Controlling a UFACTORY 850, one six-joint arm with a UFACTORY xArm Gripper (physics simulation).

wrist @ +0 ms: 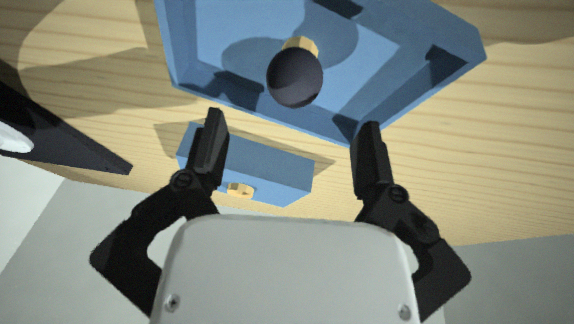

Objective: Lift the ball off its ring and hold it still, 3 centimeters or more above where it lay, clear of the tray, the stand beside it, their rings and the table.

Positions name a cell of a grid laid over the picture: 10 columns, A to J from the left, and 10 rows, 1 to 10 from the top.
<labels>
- my gripper: F4
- dark ball: F3
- blue stand: E6
</labels>
